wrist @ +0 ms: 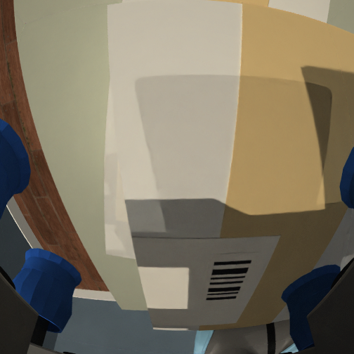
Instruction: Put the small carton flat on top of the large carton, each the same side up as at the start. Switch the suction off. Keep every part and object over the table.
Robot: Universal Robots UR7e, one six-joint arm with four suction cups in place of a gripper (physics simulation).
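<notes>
The small carton [190, 150], white with a broad tan band, fills the middle of the wrist view. Its near side carries a barcode and a pale label. My suction gripper [180, 233] shows as blue cups at the left and right edges and is shut on this carton. The large carton [300, 10] lies behind and below it. Parts of it show past the small carton's far edge, and a pale strip shows along the left side. Most of it is hidden, and I cannot tell whether the two cartons touch.
A pale green surface [65, 115] lies to the left, bordered by a brown wood-patterned band [47, 215] with a pale edge. A blue-grey floor [110, 330] lies beyond it. Part of a grey and light blue robot arm [240, 345] shows at the bottom.
</notes>
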